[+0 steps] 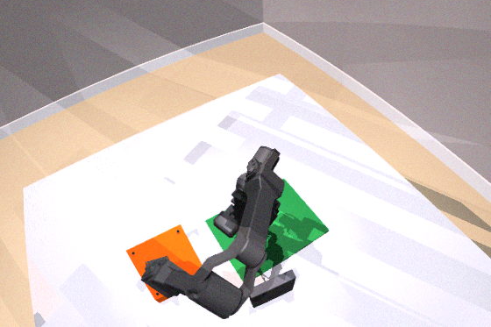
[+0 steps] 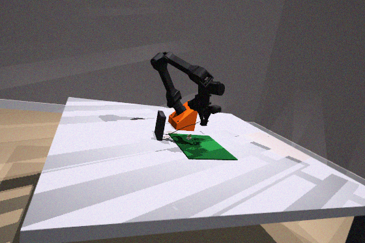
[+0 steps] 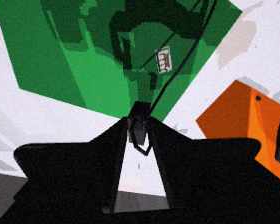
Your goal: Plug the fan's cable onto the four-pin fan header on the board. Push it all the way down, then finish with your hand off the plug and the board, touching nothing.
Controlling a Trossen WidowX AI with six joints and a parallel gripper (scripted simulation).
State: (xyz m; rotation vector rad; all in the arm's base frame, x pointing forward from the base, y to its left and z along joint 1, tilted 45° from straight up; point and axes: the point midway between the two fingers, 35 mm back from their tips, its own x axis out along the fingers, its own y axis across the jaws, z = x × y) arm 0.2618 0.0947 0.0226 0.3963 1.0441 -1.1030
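The green board lies 120 mm below my gripper tip, 60 mm ahead of it and 20 mm to the right of it. Also, from my gripper tip: dark fan block: 210 mm to the right, 50 mm below, 20 mm behind; then dark plug: 10 mm to the left, 10 mm behind.
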